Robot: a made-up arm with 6 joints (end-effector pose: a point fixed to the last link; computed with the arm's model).
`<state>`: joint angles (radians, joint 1 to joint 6).
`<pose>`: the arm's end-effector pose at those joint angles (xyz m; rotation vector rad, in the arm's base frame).
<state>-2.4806 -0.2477 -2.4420 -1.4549 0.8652 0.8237</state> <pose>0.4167 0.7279 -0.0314 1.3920 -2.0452 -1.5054</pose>
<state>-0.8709 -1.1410 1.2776 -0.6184 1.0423 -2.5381</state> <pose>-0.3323 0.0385 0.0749 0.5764 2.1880 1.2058</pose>
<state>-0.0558 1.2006 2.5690 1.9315 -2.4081 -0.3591</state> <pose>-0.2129 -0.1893 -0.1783 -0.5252 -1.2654 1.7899</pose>
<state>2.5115 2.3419 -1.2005 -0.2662 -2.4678 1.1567</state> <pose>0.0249 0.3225 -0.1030 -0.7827 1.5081 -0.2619</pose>
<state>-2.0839 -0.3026 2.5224 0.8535 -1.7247 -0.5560</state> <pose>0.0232 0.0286 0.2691 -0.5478 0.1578 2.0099</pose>
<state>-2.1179 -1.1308 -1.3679 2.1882 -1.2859 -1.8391</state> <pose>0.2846 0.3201 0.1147 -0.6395 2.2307 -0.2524</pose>
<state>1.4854 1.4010 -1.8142 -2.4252 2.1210 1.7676</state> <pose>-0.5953 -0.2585 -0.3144 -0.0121 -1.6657 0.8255</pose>
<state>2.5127 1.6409 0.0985 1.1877 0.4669 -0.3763</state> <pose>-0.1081 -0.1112 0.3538 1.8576 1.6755 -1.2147</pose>
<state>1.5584 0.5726 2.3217 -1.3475 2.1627 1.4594</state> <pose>0.1248 0.4783 -0.5814 -1.6895 -1.2220 -1.1651</pose>
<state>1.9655 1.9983 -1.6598 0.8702 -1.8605 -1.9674</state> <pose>-0.0549 -0.1593 -0.3988 -1.2068 -1.2249 0.7606</pose>
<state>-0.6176 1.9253 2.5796 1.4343 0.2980 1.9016</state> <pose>-0.5157 -0.0063 0.3873 0.2275 -0.1588 -1.3631</pose>
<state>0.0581 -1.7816 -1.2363 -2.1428 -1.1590 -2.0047</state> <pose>-0.1835 0.0900 0.3288 -0.7332 -0.0929 0.5478</pose>
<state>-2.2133 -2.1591 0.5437 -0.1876 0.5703 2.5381</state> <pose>-0.0130 0.1978 0.3951 -1.2883 -0.8014 0.8692</pose>
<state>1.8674 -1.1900 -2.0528 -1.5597 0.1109 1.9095</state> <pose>-0.3549 0.4392 0.0635 -0.6391 -0.4871 -1.6066</pose>
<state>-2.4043 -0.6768 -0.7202 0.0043 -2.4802 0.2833</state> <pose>-0.0069 -0.1609 -0.0573 -2.6304 -0.3867 0.0022</pose>
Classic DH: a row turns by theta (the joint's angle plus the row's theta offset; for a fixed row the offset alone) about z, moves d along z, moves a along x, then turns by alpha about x. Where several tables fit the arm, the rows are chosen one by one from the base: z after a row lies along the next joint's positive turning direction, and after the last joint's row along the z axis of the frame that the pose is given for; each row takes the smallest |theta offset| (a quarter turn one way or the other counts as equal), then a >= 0, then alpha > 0; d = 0 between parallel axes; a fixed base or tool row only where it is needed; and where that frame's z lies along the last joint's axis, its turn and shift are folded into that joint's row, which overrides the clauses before.
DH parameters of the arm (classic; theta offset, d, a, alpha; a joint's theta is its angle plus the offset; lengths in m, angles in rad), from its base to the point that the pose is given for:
base (fixed): 0 0.11 0 1.5708
joint 1: 0 -0.058 -0.139 -1.5708
joint 2: 1.5708 0.09 0.111 1.5708
joint 3: 1.5708 -0.09 0.029 -1.5708
joint 4: -1.5708 0.331 0.117 -1.5708
joint 5: 0 -0.034 -0.221 1.5708
joint 6: 0 -0.016 -0.168 -1.5708
tool (fixed): 0 -0.008 0 0

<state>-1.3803 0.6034 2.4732 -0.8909 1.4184 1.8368</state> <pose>-0.2167 0.4374 0.7152 -1.1968 0.4408 2.3544</pose>
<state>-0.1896 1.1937 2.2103 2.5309 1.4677 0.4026</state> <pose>-0.6422 0.1332 -0.3397 0.3803 -1.1765 -0.2761</pose>
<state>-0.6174 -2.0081 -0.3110 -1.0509 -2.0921 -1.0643</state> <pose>-0.1945 -0.0717 0.1932 -0.0209 0.0420 1.6629</pose>
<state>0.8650 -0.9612 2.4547 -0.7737 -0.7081 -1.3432</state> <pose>0.0536 0.1677 -0.0367 0.9615 0.3144 1.9491</pose>
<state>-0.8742 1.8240 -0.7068 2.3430 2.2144 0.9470</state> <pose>0.5760 -0.0787 0.5864 0.0815 1.9686 -0.8643</pose>
